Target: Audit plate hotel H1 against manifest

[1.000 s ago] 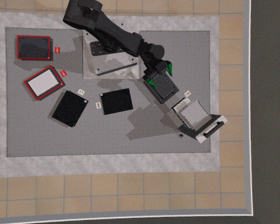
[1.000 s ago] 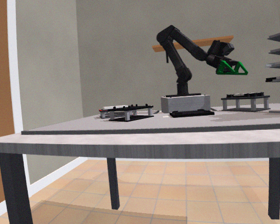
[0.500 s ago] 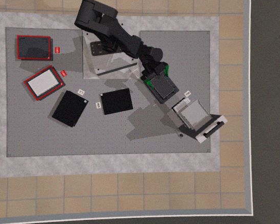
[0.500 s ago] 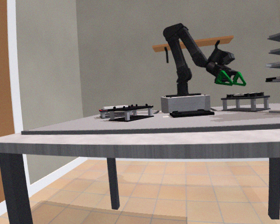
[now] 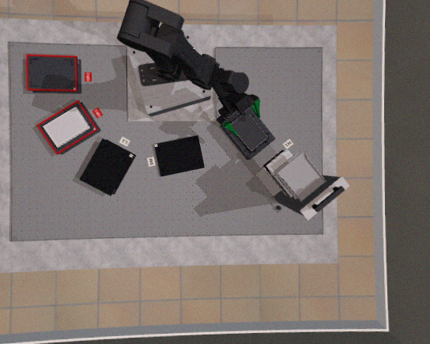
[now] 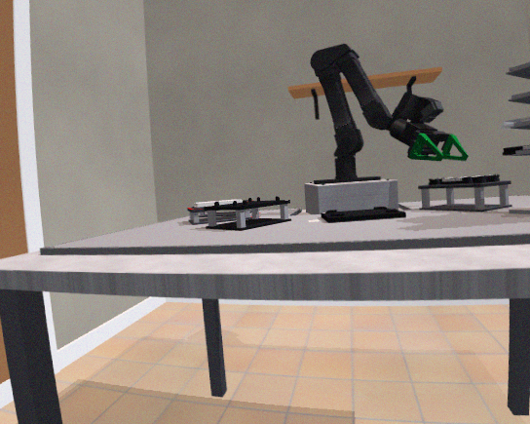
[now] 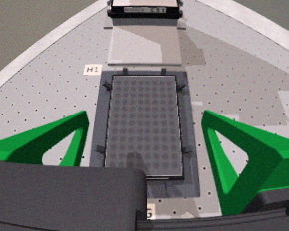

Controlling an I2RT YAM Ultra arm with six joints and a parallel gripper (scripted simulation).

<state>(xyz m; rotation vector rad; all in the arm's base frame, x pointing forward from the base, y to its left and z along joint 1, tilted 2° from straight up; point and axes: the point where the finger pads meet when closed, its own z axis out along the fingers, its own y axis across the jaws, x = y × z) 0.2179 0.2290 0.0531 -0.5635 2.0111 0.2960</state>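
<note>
Right now my hand is 70 mm above the regrip nest RG, 20 mm short of it and 10 mm to the right of it. Also, from my hand: recovery nest N6: 240 mm to the right, 120 mm below, 70 mm ahead; then H1 tag: 160 mm to the left, 120 mm below, 80 mm ahead; then landing nest L1: 500 mm to the right, 80 mm below, 70 mm ahead.
</note>
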